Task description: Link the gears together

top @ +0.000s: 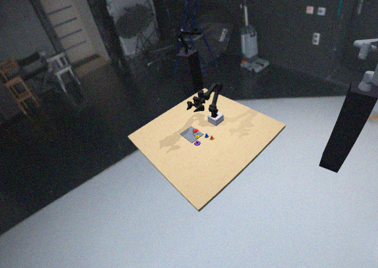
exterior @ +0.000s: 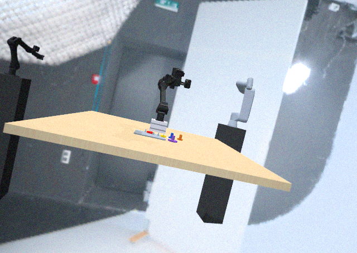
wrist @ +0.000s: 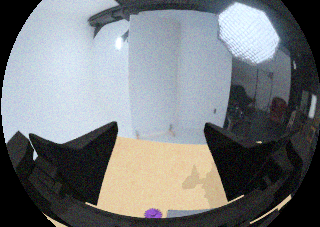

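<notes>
Now: gripper tip 20 mm short of the purple gear, 30 mm to the right of it and 390 mm above it. Round my gripper tip: blue gear: 110 mm behind, 50 mm to the left, 390 mm below; yellow gear: 50 mm behind, 20 mm to the right, 390 mm below; white arrow: 40 mm behind, 10 mm to the left, 400 mm below.
</notes>
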